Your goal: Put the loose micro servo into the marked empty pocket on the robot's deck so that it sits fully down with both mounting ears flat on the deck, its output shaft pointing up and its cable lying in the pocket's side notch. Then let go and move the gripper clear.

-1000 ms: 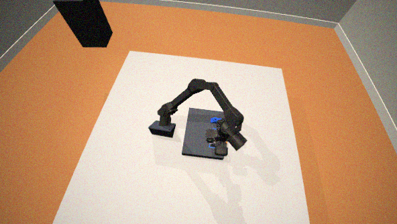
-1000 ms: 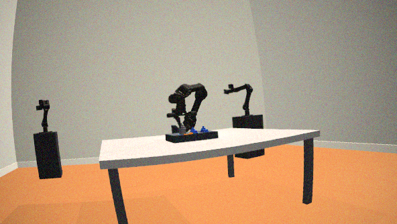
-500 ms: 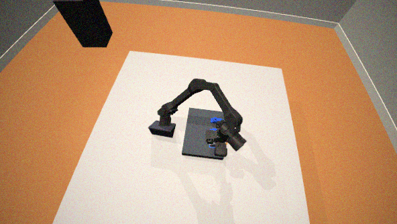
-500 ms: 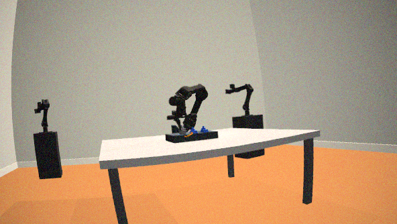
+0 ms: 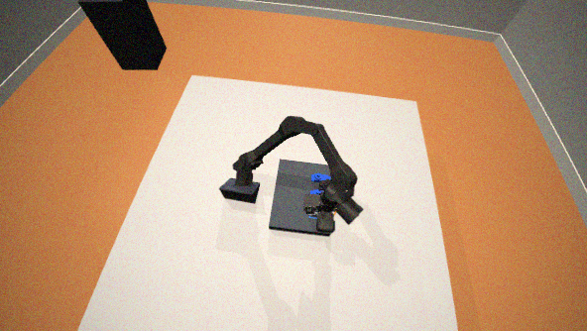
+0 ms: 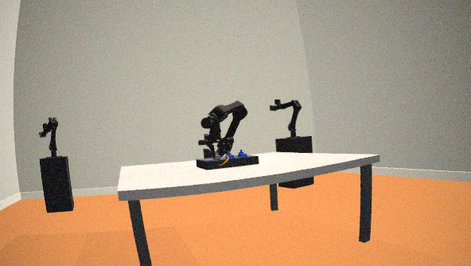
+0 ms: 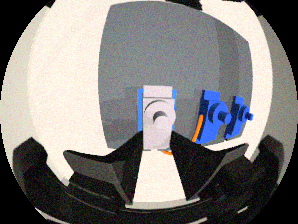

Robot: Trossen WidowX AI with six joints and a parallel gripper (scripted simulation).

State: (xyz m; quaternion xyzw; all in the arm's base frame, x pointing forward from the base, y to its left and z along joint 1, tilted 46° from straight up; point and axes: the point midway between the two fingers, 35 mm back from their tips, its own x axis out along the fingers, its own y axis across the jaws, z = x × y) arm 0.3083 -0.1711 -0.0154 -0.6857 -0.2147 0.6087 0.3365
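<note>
Right now my gripper tip is 11 cm past the dark grey deck, 9 cm to the right of it and 4 cm above it.
</note>
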